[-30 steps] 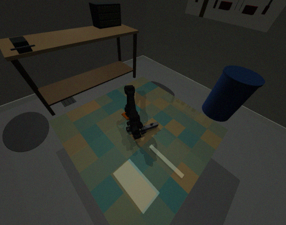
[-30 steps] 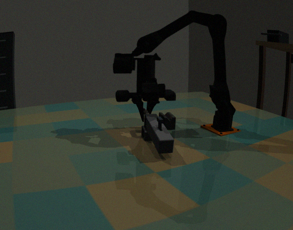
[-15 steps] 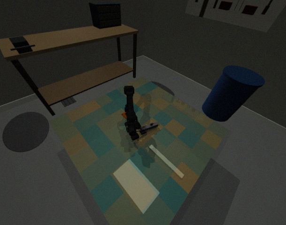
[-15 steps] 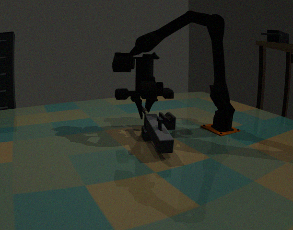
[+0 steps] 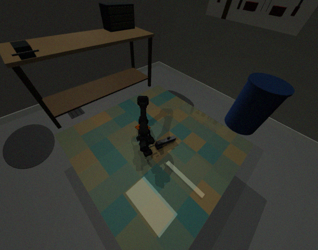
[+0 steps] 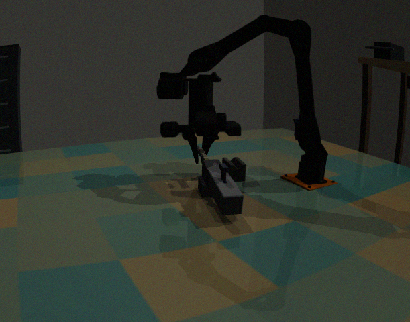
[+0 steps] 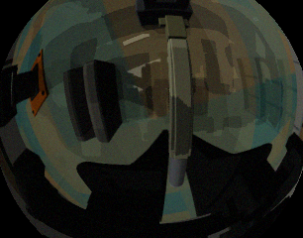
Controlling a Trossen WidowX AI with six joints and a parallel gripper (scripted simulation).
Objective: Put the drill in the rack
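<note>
Right now the dark rack is 7 cm behind my gripper tip, 4 cm to the left of it and 1 cm below it. From my gripper tip the other things lie so: short key 3 cm ahead, 23 cm to the left, 3 cm above; then drill 4 cm to the left, 3 cm above; then long grey block 3 cm ahead, 20 cm to the left, 1 cm above.
</note>
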